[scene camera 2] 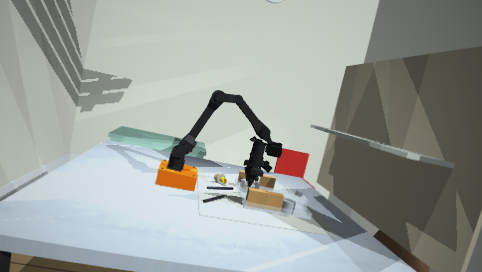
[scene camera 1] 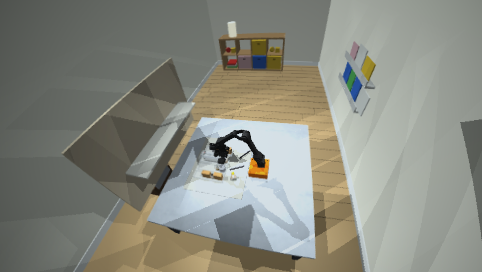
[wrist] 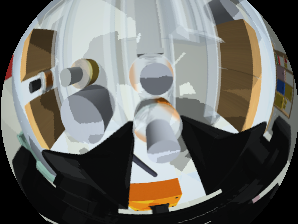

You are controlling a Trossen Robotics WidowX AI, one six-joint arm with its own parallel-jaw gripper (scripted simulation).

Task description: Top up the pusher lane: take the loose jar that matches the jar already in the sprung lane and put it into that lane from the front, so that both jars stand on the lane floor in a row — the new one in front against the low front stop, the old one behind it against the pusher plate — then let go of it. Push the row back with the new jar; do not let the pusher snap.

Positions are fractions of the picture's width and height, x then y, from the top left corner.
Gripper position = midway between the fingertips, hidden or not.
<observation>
I see my gripper (wrist: 0.53, 0.55), a grey-lidded jar (wrist: 0.53, 0.56) and a grey-lidded jar (wrist: 0.51, 0.34).
</observation>
